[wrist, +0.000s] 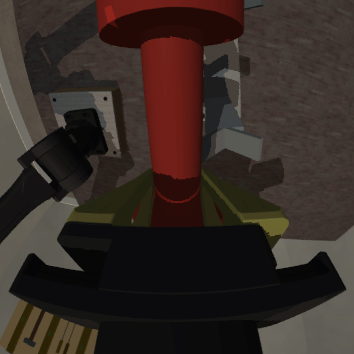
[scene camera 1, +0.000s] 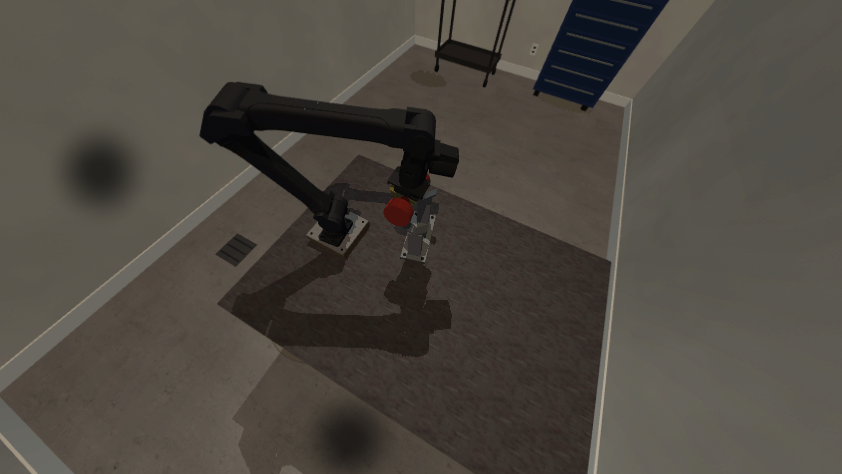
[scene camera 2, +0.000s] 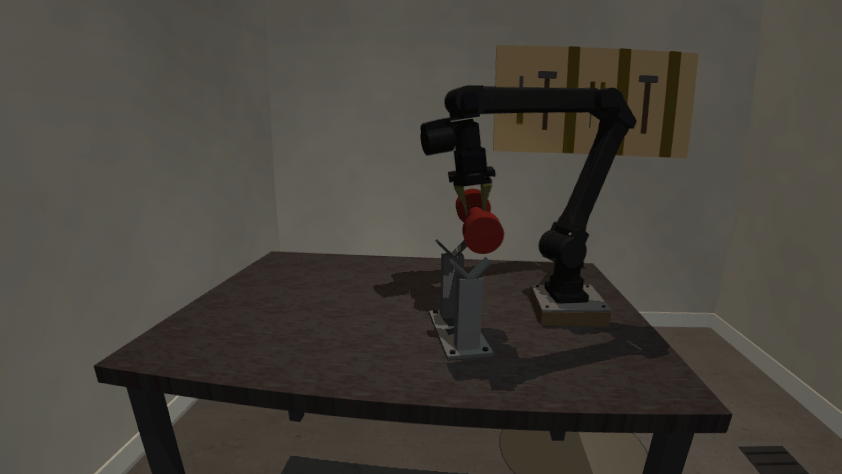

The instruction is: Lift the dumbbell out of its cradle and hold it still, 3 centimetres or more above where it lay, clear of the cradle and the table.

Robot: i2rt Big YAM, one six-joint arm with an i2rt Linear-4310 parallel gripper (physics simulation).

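Observation:
The red dumbbell (scene camera 1: 398,211) (scene camera 2: 483,232) (wrist: 172,110) hangs above its cradle, with both heads apart from the supports. My gripper (scene camera 2: 474,208) (wrist: 176,174) is shut on the dumbbell's handle from above, its yellow fingers on either side of the bar. The grey cradle (scene camera 1: 415,244) (scene camera 2: 469,312) (wrist: 242,142) has two posts with V-shaped tops and stands on the table; in the scene camera 2 view a gap shows between it and the dumbbell, which is slightly to the right. In the scene camera 1 view the wrist hides most of the handle and the far head.
The dark table (scene camera 1: 500,353) (scene camera 2: 265,353) (wrist: 300,100) lies well below the dumbbell. The arm's base plate (scene camera 1: 355,230) (scene camera 2: 595,301) (wrist: 114,125) stands on it, to the right of the cradle in the scene camera 2 view. A tool board (scene camera 2: 530,138) hangs on the wall behind the arm.

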